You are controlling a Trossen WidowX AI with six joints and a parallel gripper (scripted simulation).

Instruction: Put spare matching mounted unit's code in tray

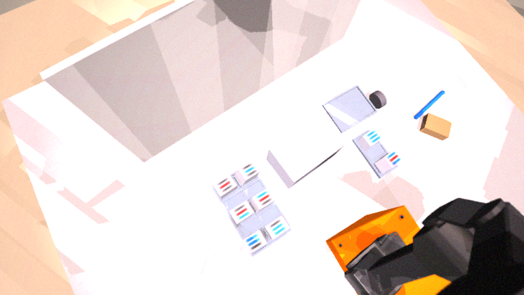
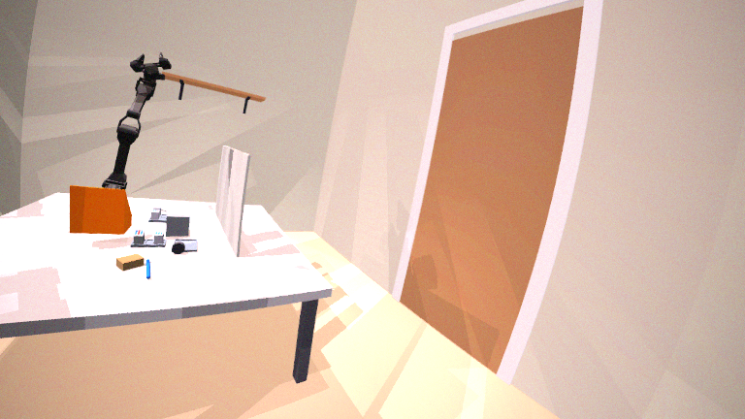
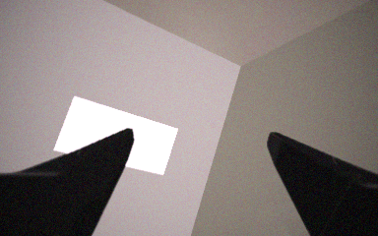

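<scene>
Right now my gripper tip is 880 mm above the rack, 470 mm to the left of it and 160 mm short of it. The rest, counted from my gripper tip: grey tray (880 mm below, 480 mm to the right, 300 mm ahead); then white mounted unit (830 mm below, 270 mm to the right, 250 mm ahead); then tall grey panel (660 mm below, 480 mm ahead, 260 mm to the right).
</scene>
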